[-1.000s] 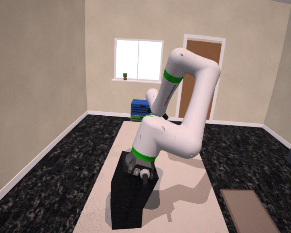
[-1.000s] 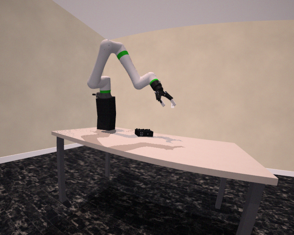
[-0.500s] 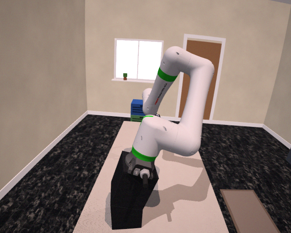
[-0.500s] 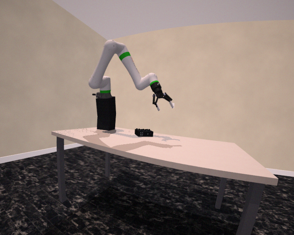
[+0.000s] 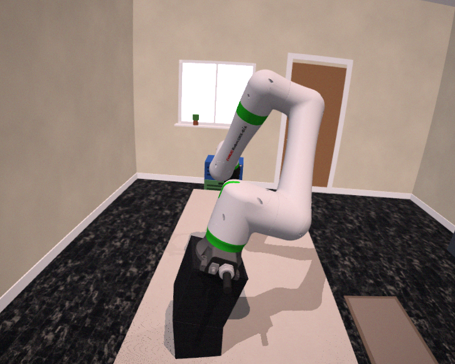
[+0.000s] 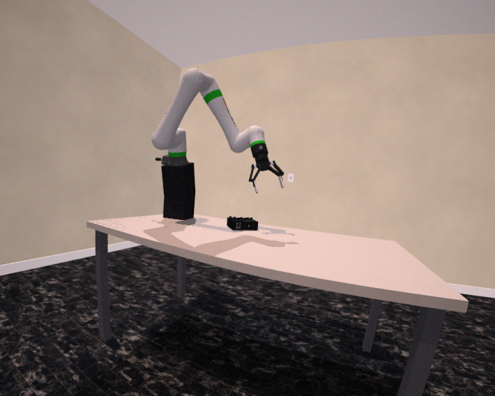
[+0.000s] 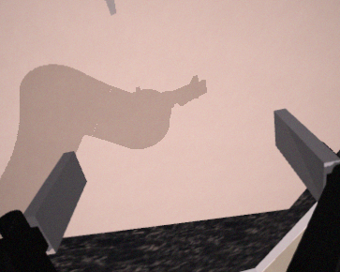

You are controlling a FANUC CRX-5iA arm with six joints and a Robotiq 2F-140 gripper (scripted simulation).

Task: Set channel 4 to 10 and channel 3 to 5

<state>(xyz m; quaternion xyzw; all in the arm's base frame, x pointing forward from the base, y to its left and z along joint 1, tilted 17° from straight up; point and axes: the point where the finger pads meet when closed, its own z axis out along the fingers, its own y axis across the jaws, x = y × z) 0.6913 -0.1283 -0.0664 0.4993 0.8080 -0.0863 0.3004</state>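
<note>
The channel 3 fader cap is 20 cm below my hand, 17 cm behind it and 13 cm to the left of it. Round my hand: channel 1 fader cap 20 cm below, 17 cm to the left, 14 cm behind; channel 5 fader cap 20 cm below, 20 cm behind, 10 cm to the left; channel 2 fader cap 20 cm below, 16 cm to the left, 16 cm behind.
</note>
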